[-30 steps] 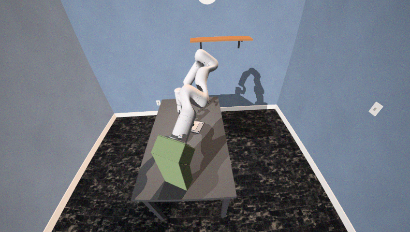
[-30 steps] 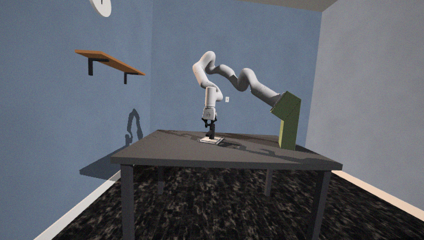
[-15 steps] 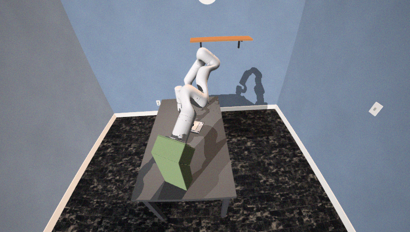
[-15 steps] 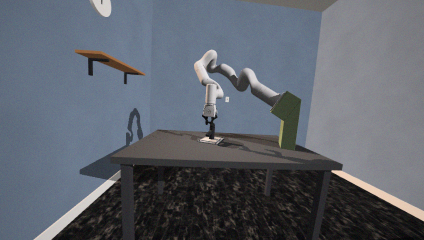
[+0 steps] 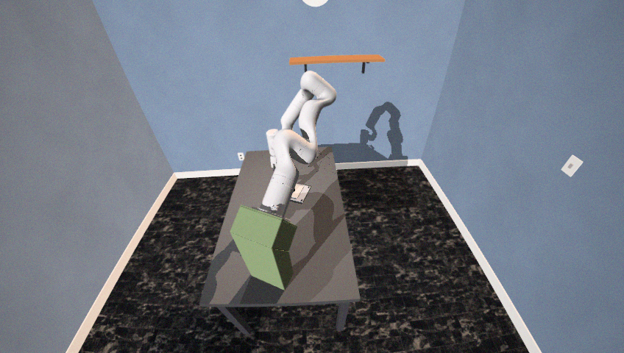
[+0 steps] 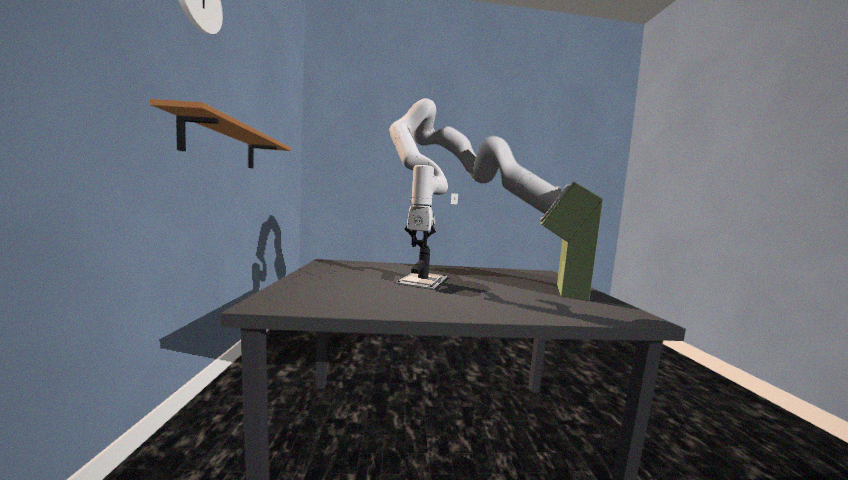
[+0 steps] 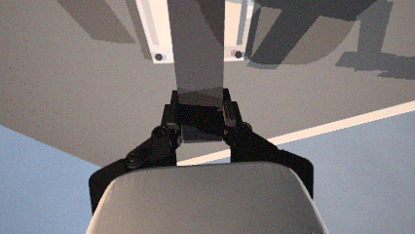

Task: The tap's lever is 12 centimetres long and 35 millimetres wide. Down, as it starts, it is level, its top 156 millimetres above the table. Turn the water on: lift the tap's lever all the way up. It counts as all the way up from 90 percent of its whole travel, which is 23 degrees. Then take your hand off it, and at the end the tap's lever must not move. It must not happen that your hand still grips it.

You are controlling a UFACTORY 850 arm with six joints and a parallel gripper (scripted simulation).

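The lever is 40 mm to the right of my hand, 40 mm behind it and 30 mm below it. The rest, counted from my hand: base plate (180 mm below, 60 mm to the right, 60 mm behind).
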